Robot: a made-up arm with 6 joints. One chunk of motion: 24 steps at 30 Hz.
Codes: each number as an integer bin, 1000 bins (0 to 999) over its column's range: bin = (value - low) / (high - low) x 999, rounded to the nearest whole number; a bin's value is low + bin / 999 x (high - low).
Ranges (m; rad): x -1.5..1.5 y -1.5..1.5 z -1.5..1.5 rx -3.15..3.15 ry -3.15..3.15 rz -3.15..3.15
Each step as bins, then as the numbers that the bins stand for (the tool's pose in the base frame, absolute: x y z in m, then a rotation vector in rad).
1 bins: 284 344 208 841 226 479
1 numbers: -0.6471 -0.4670 -0.8754 2.1536 -1.7248 -0.1293
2 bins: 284 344 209 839 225 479
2 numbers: -0.6471 -0.4670 -0.8724 2.1410 -1.7311 -0.1293
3 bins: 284 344 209 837 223 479
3 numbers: -0.6471 -0.4670 -0.8724 2.1284 -1.7437 -0.1293
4 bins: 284 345 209 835 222 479
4 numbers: -0.6471 -0.4640 -0.8724 2.1158 -1.7500 -0.1293
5 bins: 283 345 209 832 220 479
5 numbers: -0.6502 -0.4640 -0.8724 2.0968 -1.7626 -0.1293
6 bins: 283 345 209 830 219 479
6 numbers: -0.6502 -0.4640 -0.8724 2.0842 -1.7689 -0.1293
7 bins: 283 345 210 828 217 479
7 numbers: -0.6502 -0.4640 -0.8694 2.0716 -1.7815 -0.1293
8 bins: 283 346 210 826 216 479
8 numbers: -0.6502 -0.4610 -0.8694 2.0590 -1.7878 -0.1293
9 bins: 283 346 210 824 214 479
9 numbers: -0.6502 -0.4610 -0.8694 2.0464 -1.8005 -0.1293
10 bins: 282 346 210 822 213 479
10 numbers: -0.6532 -0.4610 -0.8694 2.0338 -1.8068 -0.1293
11 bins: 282 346 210 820 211 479
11 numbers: -0.6532 -0.4610 -0.8694 2.0212 -1.8194 -0.1293
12 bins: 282 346 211 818 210 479
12 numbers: -0.6532 -0.4610 -0.8664 2.0086 -1.8257 -0.1293
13 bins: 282 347 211 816 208 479
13 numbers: -0.6532 -0.4580 -0.8664 1.9959 -1.8383 -0.1293
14 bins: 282 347 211 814 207 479
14 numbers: -0.6532 -0.4580 -0.8664 1.9833 -1.8446 -0.1293
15 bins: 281 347 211 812 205 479
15 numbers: -0.6562 -0.4580 -0.8664 1.9707 -1.8572 -0.1293
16 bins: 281 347 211 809 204 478
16 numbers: -0.6562 -0.4580 -0.8664 1.9518 -1.8635 -0.1356
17 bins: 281 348 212 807 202 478
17 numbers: -0.6562 -0.4550 -0.8634 1.9392 -1.8761 -0.1356
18 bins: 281 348 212 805 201 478
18 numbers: -0.6562 -0.4550 -0.8634 1.9266 -1.8824 -0.1356
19 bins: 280 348 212 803 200 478
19 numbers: -0.6592 -0.4550 -0.8634 1.9140 -1.8887 -0.1356
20 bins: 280 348 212 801 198 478
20 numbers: -0.6592 -0.4550 -0.8634 1.9014 -1.9014 -0.1356
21 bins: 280 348 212 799 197 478
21 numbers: -0.6592 -0.4550 -0.8634 1.8887 -1.9077 -0.1356
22 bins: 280 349 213 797 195 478
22 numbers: -0.6592 -0.4520 -0.8604 1.8761 -1.9203 -0.1356
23 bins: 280 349 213 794 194 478
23 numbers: -0.6592 -0.4520 -0.8604 1.8572 -1.9266 -0.1356
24 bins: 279 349 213 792 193 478
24 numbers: -0.6622 -0.4520 -0.8604 1.8446 -1.9329 -0.1356
